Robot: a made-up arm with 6 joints. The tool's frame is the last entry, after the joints. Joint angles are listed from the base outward. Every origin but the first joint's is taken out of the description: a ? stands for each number. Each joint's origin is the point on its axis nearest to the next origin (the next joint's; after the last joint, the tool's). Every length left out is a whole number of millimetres.
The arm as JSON. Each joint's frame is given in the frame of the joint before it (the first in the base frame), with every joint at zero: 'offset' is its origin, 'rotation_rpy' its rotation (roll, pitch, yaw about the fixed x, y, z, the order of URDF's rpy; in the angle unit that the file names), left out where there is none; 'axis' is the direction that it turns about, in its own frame. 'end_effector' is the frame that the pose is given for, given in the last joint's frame.
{
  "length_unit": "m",
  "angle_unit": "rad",
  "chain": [
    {
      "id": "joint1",
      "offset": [
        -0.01,
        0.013,
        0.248
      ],
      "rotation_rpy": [
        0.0,
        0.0,
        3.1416
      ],
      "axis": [
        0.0,
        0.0,
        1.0
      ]
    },
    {
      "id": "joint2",
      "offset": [
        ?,
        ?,
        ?
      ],
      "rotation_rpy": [
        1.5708,
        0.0,
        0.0
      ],
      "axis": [
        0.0,
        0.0,
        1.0
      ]
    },
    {
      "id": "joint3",
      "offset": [
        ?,
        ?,
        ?
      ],
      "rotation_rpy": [
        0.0,
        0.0,
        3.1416
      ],
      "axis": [
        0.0,
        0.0,
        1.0
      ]
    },
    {
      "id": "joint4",
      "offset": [
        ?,
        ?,
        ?
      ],
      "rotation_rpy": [
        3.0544,
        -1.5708,
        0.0
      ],
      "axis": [
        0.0,
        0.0,
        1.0
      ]
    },
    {
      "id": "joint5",
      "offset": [
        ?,
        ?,
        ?
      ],
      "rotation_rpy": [
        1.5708,
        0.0,
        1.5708
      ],
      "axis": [
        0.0,
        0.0,
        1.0
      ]
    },
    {
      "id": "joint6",
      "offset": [
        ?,
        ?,
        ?
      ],
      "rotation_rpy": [
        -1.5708,
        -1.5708,
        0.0
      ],
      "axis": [
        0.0,
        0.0,
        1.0
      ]
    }
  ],
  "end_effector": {
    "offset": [
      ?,
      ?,
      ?
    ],
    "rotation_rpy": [
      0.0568,
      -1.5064,
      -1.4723
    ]
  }
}
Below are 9 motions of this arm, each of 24 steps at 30 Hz.
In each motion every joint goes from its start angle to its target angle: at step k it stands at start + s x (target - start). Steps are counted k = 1, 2, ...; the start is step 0. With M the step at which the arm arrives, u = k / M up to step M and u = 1 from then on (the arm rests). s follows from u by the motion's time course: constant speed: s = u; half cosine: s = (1 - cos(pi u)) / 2; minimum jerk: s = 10 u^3 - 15 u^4 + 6 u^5.
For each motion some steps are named. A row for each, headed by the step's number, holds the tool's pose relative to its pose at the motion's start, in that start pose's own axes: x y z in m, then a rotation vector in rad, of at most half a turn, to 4 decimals.
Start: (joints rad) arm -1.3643 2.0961 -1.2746 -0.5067 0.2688 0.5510
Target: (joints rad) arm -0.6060 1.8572 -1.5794 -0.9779 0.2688 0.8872
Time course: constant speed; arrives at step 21
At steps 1, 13, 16, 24:
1: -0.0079 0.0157 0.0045 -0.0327 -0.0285 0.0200
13: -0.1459 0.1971 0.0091 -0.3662 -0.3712 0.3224
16: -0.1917 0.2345 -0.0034 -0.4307 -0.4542 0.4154
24: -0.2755 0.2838 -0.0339 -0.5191 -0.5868 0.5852

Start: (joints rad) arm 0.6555 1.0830 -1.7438 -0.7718 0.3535 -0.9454
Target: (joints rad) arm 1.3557 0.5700 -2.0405 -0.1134 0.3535 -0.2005
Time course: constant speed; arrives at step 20
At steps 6, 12, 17, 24:
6: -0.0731 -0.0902 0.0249 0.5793 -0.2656 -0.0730
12: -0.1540 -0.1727 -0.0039 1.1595 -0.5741 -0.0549
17: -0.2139 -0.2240 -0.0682 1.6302 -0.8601 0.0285
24: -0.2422 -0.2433 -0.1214 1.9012 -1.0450 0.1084

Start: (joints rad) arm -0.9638 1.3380 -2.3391 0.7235 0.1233 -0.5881
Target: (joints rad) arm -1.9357 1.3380 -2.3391 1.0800 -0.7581 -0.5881
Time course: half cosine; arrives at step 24
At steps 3, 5, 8, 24:
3: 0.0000 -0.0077 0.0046 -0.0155 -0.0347 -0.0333
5: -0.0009 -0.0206 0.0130 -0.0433 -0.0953 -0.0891
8: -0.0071 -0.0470 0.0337 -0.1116 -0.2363 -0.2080
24: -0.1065 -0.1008 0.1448 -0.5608 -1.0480 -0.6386

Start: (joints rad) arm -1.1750 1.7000 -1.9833 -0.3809 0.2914 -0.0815
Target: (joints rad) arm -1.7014 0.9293 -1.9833 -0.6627 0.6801 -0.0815
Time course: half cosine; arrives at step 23
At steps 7, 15, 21, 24:
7: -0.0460 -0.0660 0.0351 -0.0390 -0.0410 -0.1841
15: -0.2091 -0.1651 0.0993 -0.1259 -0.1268 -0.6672
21: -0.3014 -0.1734 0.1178 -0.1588 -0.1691 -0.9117
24: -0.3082 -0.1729 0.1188 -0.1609 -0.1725 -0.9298

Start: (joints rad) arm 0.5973 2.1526 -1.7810 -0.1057 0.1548 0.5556
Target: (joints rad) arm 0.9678 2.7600 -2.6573 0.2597 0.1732 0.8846
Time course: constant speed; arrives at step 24
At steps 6, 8, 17, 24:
6: 0.0178 0.0482 -0.0144 0.1284 0.0160 0.1245
8: 0.0223 0.0640 -0.0211 0.1719 0.0261 0.1660
17: 0.0324 0.1320 -0.0616 0.3709 0.1020 0.3501
24: 0.0278 0.1789 -0.1030 0.5277 0.1954 0.4856

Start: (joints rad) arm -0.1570 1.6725 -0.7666 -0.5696 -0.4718 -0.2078
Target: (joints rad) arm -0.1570 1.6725 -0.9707 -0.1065 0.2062 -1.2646
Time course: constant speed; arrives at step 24
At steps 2, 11, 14, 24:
2: 0.0022 -0.0049 -0.0043 -0.0557 0.0440 -0.0241
11: 0.0054 -0.0210 -0.0237 -0.2910 0.2462 -0.0547
14: 0.0044 -0.0239 -0.0296 -0.3642 0.3090 -0.0369
24: -0.0053 -0.0249 -0.0439 -0.5941 0.4659 0.1131

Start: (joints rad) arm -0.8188 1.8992 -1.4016 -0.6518 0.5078 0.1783
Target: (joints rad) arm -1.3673 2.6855 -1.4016 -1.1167 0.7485 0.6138
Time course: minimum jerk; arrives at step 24
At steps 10, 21, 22, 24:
10: 0.0963 -0.0457 -0.0995 0.0729 0.3699 -0.1340
21: 0.1696 -0.0894 -0.3325 0.1780 0.9921 -0.2962
22: 0.1697 -0.0894 -0.3366 0.1792 1.0019 -0.2977
24: 0.1698 -0.0894 -0.3385 0.1798 1.0064 -0.2984

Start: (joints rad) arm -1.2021 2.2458 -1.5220 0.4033 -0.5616 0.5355
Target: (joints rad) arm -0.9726 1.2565 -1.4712 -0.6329 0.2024 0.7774
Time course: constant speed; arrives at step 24
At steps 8, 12, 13, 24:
8: -0.0520 0.1319 0.0055 -0.2188 0.1592 0.2235
12: -0.0918 0.1831 0.0140 -0.3493 0.1834 0.2971
13: -0.1026 0.1942 0.0169 -0.3825 0.1830 0.3115
24: -0.2371 0.2752 0.0743 -0.6989 0.0060 0.3677

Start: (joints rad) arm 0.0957 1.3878 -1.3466 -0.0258 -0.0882 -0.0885
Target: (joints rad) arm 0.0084 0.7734 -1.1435 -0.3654 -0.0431 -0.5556
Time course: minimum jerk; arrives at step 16
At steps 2, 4, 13, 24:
2: -0.0021 -0.0002 0.0021 -0.0130 -0.0059 -0.0016
4: -0.0138 -0.0011 0.0132 -0.0842 -0.0381 -0.0116
13: -0.1380 -0.0084 0.0861 -0.7728 -0.3137 -0.2335
24: -0.1454 -0.0087 0.0884 -0.8118 -0.3266 -0.2529

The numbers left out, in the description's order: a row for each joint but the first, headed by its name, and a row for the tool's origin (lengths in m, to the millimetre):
joint2: -0.024 -0.036 0.0
joint3: 0.197 0.011 0.0
joint4: 0.245 -0.039 0.0
joint5: -0.011 0.003 0.0
joint6: 0.001 0.139 0.0
tool: 0.019 0.016 0.0

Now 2 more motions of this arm.
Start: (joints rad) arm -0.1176 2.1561 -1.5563 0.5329 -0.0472 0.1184
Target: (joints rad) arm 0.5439 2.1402 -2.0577 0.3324 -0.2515 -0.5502
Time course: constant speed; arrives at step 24
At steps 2, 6, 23, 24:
2: -0.0046 0.0323 -0.0087 -0.0991 -0.0134 0.0650
6: -0.0205 0.0953 -0.0293 -0.2869 -0.0525 0.1977
23: -0.1832 0.3107 -0.1372 -0.8826 -0.4095 0.7626
24: -0.1968 0.3196 -0.1432 -0.9051 -0.4399 0.7936

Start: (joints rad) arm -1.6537 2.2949 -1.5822 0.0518 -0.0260 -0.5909
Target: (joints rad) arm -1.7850 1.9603 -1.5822 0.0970 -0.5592 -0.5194
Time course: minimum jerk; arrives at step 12
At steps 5, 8, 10, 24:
5: -0.0358 -0.0511 0.0571 0.0718 -0.2611 -0.1530
8: -0.1048 -0.1123 0.1168 0.1455 -0.5974 -0.3501
10: -0.1381 -0.1334 0.1353 0.1681 -0.7306 -0.4275
24: -0.1453 -0.1375 0.1387 0.1722 -0.7578 -0.4432

